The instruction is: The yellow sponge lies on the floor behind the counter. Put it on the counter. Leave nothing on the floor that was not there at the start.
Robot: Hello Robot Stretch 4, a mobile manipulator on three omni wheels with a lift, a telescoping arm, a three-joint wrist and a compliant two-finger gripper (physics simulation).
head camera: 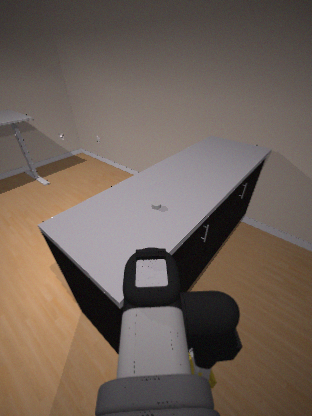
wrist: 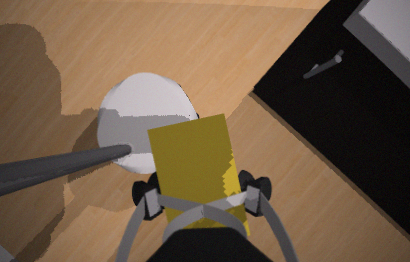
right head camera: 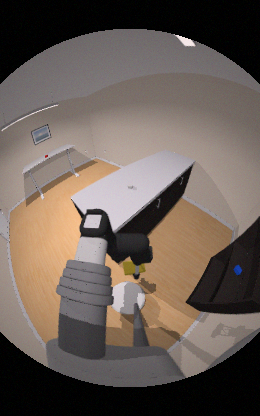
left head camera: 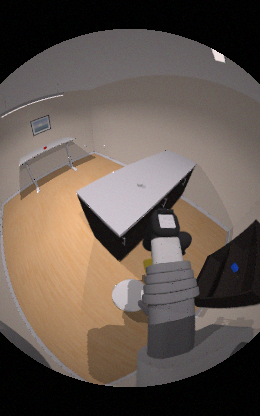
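Seen in the pictures: gripper, fingertip midpoint: (wrist: 201,186); robot's base, link origin: (wrist: 153,125) (right head camera: 127,296) (left head camera: 129,294).
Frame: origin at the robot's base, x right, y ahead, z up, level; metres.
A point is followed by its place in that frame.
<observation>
The yellow sponge (head camera: 213,378) @(x 0.125, y 0.200, z 0.986 m) (left head camera: 147,264) @(x 0.037, y 0.208, z 0.986 m) (right head camera: 130,268) @(x 0.061, y 0.201, z 0.986 m) (wrist: 190,155) @(x 0.052, y 0.208, z 0.986 m) is held above the floor between the fingers of my gripper (wrist: 201,186) @(x 0.087, y 0.216, z 0.937 m). In the wrist view it sticks out past both fingertips, with one finger pad on each side. In the head camera view the wrist hides most of it. The counter (head camera: 155,180) @(x 0.044, y 1.231, z 0.882 m) (left head camera: 125,200) @(x -0.082, y 0.723, z 0.882 m) (right head camera: 120,200) @(x -0.037, y 0.755, z 0.882 m) (wrist: 345,130) @(x 0.041, y 0.618, z 0.500 m) has a pale top and black sides with bar handles. The sponge is apart from it, off its near end and lower than its top. A small pale object (head camera: 156,205) @(x 0.036, y 0.922, z 0.906 m) (left head camera: 141,185) @(x 0.049, y 0.916, z 0.892 m) (right head camera: 131,187) @(x 0.051, y 0.918, z 0.891 m) stands on the counter.
A white round disc (left head camera: 126,295) @(x -0.039, y -0.003, z 0.187 m) (right head camera: 120,295) @(x -0.063, y 0.025, z 0.187 m) (wrist: 145,95) @(x -0.111, y 0.004, z 0.187 m) is low beside the arm. A dark open unit (left head camera: 212,280) @(x 1.223, y -0.001, z 0.073 m) (right head camera: 210,280) @(x 1.133, y 0.068, z 0.072 m) with a blue block (left head camera: 235,267) @(x 1.128, y 0.071, z 0.629 m) (right head camera: 237,270) @(x 1.113, y 0.070, z 0.625 m) is at the right. A table with a red object (left head camera: 45,148) @(x -2.103, y 2.355, z 0.928 m) (right head camera: 46,156) @(x -2.089, y 2.368, z 0.926 m) stands at the far left.
</observation>
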